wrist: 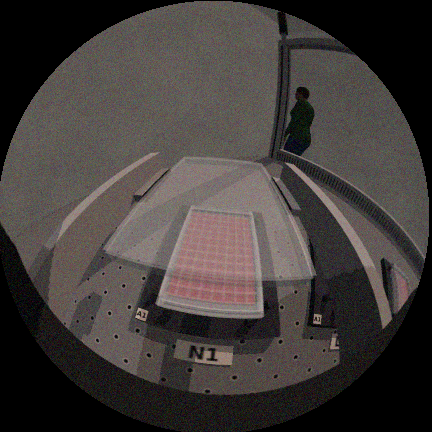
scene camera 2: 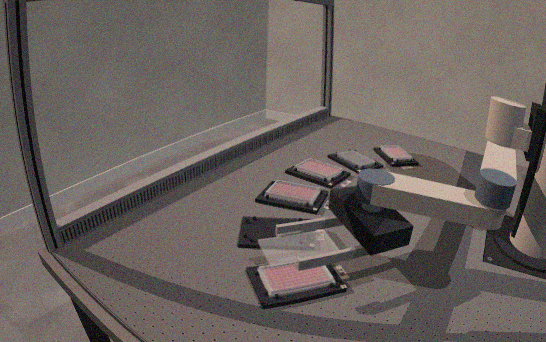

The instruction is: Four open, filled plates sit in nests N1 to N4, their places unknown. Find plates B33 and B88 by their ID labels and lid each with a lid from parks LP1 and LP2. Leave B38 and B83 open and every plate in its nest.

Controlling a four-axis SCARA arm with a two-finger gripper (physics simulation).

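Places are measured from the arm's base along level axes (x ahead, y left, z up), in millimetres.
Pixels of known places: gripper, fingertip midpoint: (wrist: 220,164) (scene camera 2: 286,246); arm's base at its link origin: (scene camera 2: 529,249).
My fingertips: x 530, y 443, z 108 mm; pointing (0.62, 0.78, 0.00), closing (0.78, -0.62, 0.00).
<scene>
Ahead of a thing's pixels: the offset from my fingertips to its middle. "pt": to the spot under its first point.
My gripper (scene camera 2: 288,246) (wrist: 220,164) is shut on a clear lid {dx -15, dy -19, dz -9 mm} (scene camera 2: 280,248) (wrist: 145,240), held level in the air, overlapping the N1 plate in the wrist view. The open pink-filled plate {dx -13, dy -21, dz -76 mm} (scene camera 2: 297,280) (wrist: 215,294) sits in the dark nest marked N1 {pt dx -73, dy -97, dz -93 mm} (wrist: 204,353). The dark park {dx +114, dy -149, dz -85 mm} (scene camera 2: 249,235) beside it is bare. Two more open pink plates {dx +178, dy -322, dz -76 mm} (scene camera 2: 292,192) {dx +197, dy -501, dz -76 mm} (scene camera 2: 318,169) sit in nests further back, and another pink plate {dx +32, dy -816, dz -76 mm} (scene camera 2: 395,152) at the far end. A grey lid {dx +141, dy -670, dz -81 mm} (scene camera 2: 356,159) lies in a park between the last two. No plate ID label is readable.
A vented ledge (scene camera 2: 185,170) (wrist: 350,195) runs along the back edge below a framed clear panel. The arm (scene camera 2: 430,192) reaches in from the right, above the table. A person in green (wrist: 301,122) stands beyond the panel.
</scene>
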